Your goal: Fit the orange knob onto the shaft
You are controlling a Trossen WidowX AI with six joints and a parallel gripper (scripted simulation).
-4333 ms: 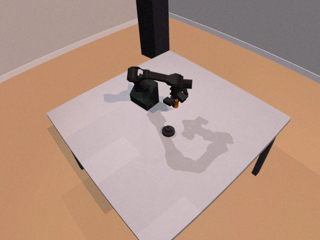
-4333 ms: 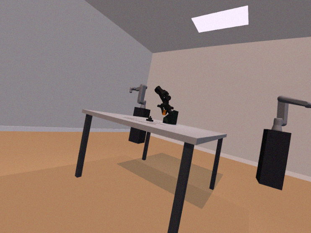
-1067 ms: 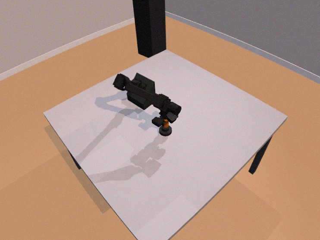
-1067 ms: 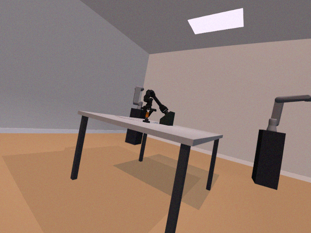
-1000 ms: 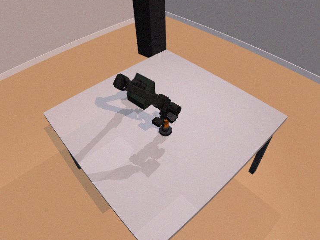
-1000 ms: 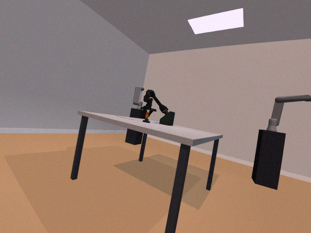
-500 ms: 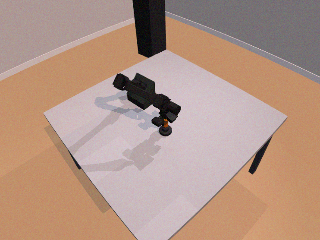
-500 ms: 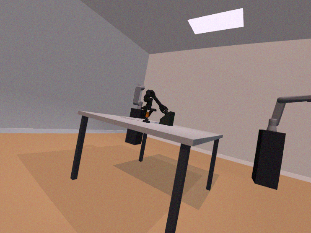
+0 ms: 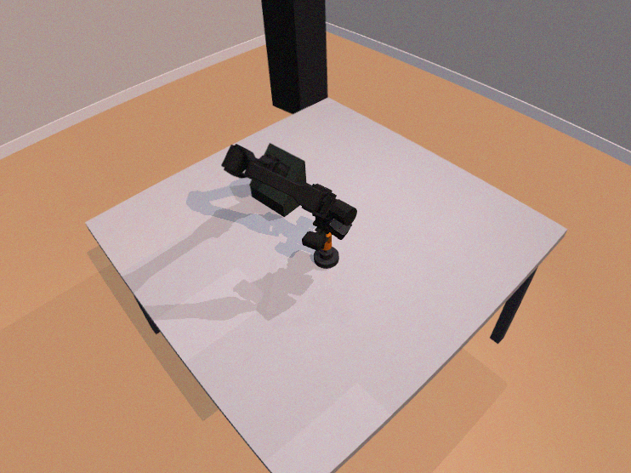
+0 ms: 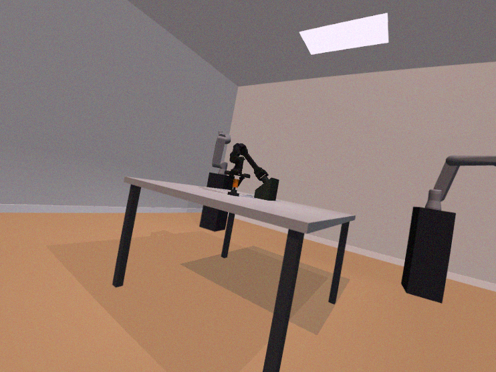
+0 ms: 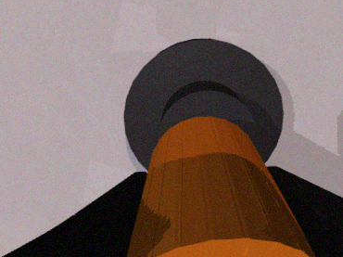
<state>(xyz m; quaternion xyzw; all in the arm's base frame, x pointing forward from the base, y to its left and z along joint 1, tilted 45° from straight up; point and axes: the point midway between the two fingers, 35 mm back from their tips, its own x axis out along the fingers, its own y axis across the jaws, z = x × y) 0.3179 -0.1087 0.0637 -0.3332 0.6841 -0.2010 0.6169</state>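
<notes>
Right now my gripper tip is 20 mm below the orange knob. The rest, counted from my gripper tip: round dark pedestal: 40 mm below.
</notes>
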